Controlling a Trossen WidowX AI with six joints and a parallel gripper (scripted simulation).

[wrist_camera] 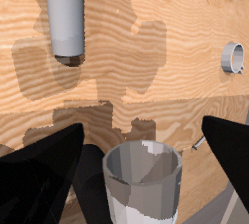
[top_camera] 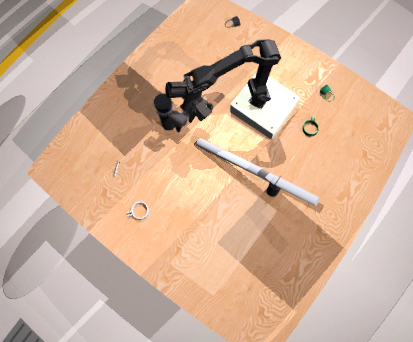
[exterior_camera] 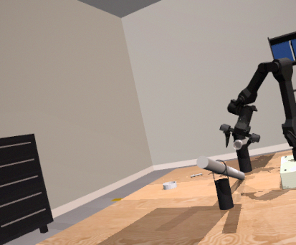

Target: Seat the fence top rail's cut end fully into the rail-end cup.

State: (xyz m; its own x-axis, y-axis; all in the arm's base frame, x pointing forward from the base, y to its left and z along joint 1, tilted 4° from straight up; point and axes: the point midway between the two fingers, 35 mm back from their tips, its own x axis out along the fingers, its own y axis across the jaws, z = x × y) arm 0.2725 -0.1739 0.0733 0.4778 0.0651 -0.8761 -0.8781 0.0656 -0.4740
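Right now the grey rail-end cup is 40 mm to the right of my gripper tip, 20 mm behind it and 20 mm above it. Round my gripper tip: short black post 410 mm to the left, 20 mm below; grey ring 360 mm ahead, 120 mm below, 10 mm to the left; bolt 260 mm ahead, 180 mm to the right, 120 mm below.
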